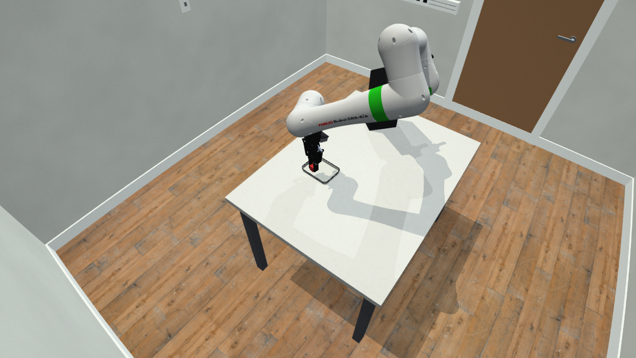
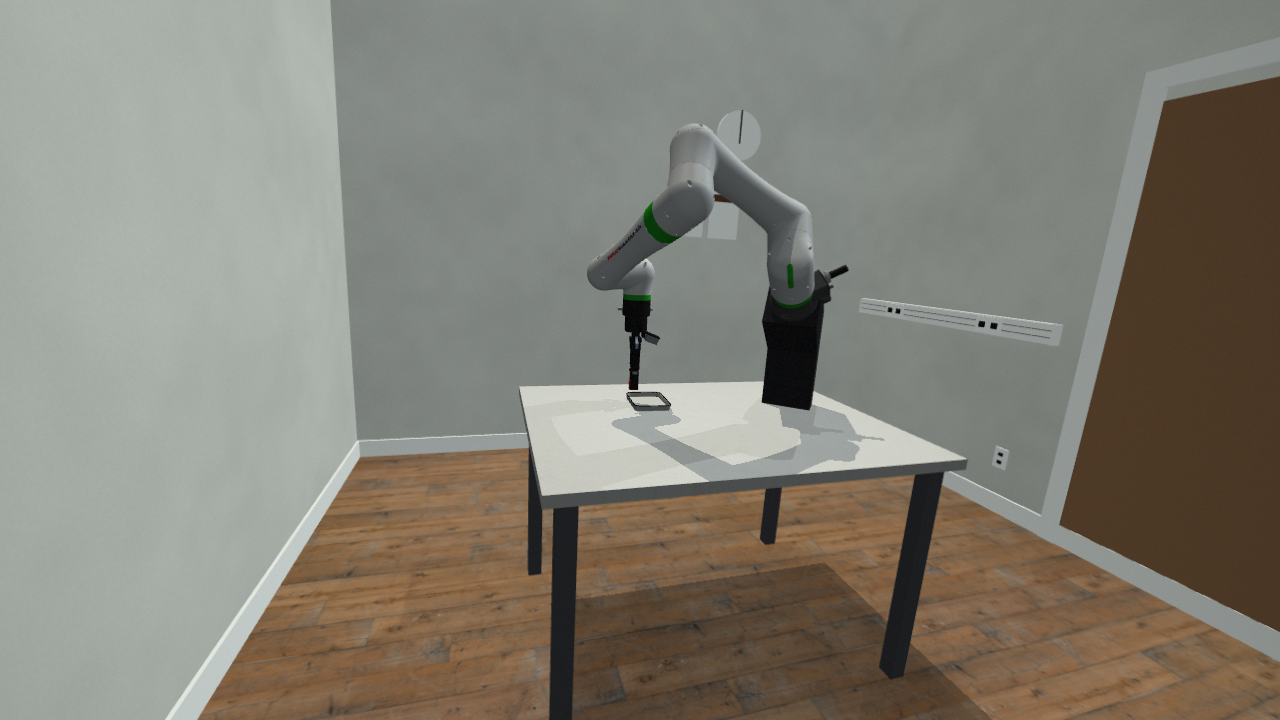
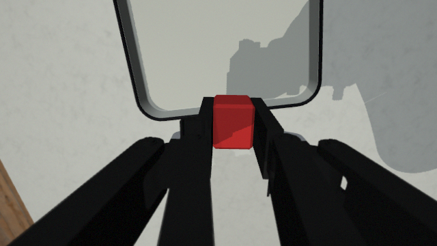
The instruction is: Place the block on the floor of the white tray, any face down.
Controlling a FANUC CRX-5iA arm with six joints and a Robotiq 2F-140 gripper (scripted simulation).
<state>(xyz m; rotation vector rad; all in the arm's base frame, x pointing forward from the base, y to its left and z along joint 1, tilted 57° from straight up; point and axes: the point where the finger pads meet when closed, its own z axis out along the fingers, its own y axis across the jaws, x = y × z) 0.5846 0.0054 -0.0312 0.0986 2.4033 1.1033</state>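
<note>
Right now my hand is 50 mm past the white tray, 20 mm to the left of it and 80 mm above it. Also, from my hand: red block: 20 mm below.
</note>
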